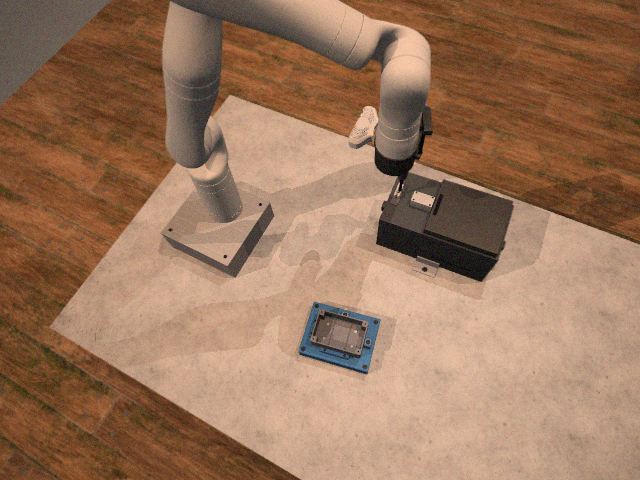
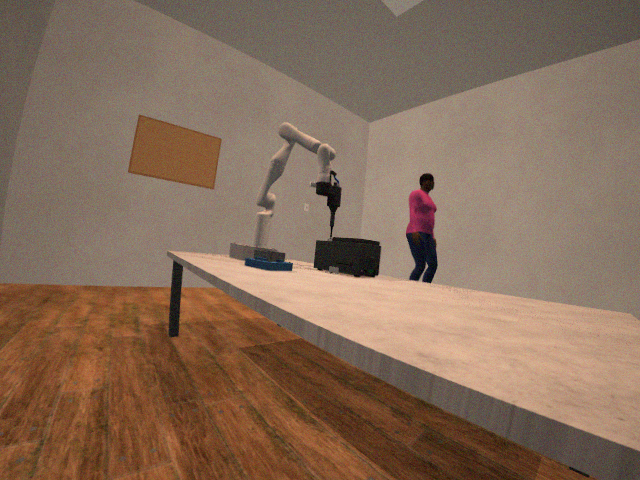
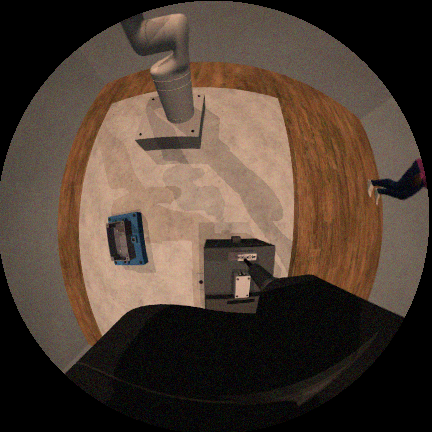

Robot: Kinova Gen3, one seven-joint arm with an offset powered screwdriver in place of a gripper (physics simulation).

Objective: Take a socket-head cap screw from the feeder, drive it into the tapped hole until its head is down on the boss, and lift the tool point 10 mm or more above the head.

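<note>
The black feeder (image 1: pixel 470 219) (image 2: pixel 346 256) (image 3: pixel 217 265) stands on the table. My screwdriver (image 1: pixel 400 188) (image 2: pixel 331 236) (image 3: pixel 246 260) points down at the small light pick-up plate at the feeder's end. Its bit tip is at or just above that plate; the exact gap is too small to tell. Whether a screw sits on the bit cannot be made out. A grey open-topped housing (image 1: pixel 339 334) (image 2: pixel 269 254) (image 3: pixel 120 241) with corner bosses sits on a blue fixture plate (image 1: pixel 374 330) (image 2: pixel 267 265) (image 3: pixel 139 227), away from the tool. Which boss has the tapped hole cannot be told, and no screw is discernible there.
The arm's grey base block (image 1: pixel 248 242) (image 2: pixel 241 251) (image 3: pixel 170 143) stands on the table (image 1: pixel 491 361) (image 2: pixel 439 330) (image 3: pixel 240 115). A white-topped block (image 1: pixel 422 199) (image 3: pixel 242 286) rises from the feeder near the bit. A person in pink (image 2: pixel 422 211) (image 3: pixel 421 172) stands beyond the table.
</note>
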